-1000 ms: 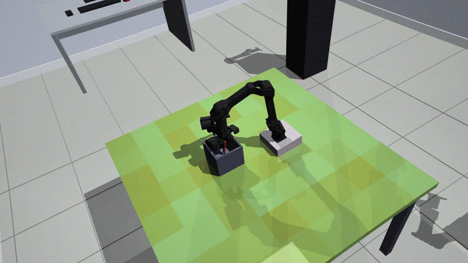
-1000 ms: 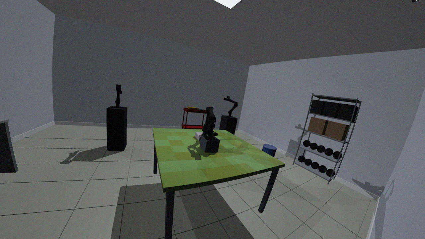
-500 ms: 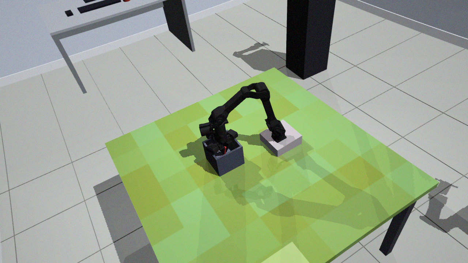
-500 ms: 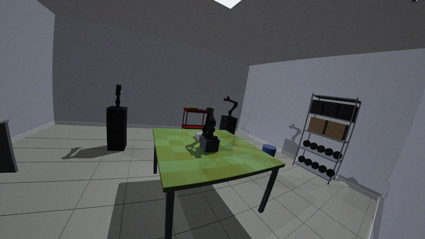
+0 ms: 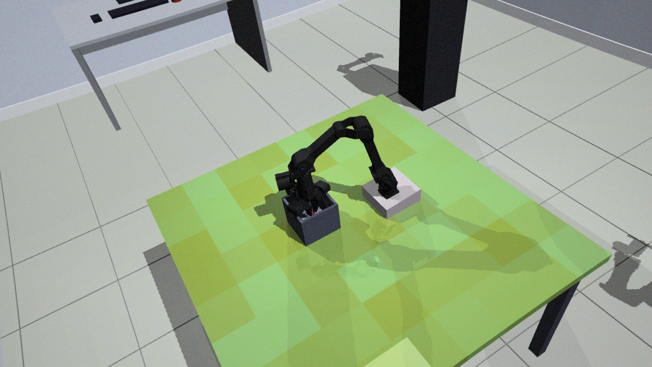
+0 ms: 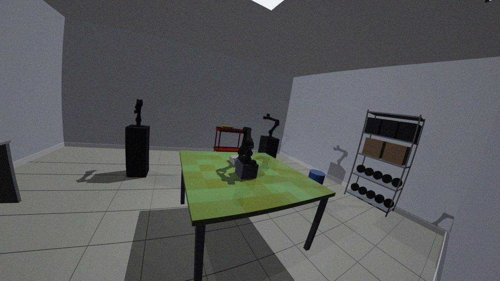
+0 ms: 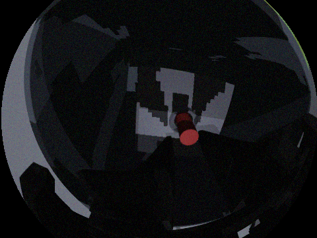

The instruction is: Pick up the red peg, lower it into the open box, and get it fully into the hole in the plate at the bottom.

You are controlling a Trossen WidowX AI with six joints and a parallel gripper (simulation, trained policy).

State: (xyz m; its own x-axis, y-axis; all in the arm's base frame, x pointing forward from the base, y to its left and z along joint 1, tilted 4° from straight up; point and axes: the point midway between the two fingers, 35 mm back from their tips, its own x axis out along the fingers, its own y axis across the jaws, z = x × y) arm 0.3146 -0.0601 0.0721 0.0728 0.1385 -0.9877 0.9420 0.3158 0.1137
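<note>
Right now the red peg is 20 mm below my gripper tip and 10 mm to the right of it. The rest, counted from my gripper tip: grey plate (30 mm below, 10 mm to the right).
</note>
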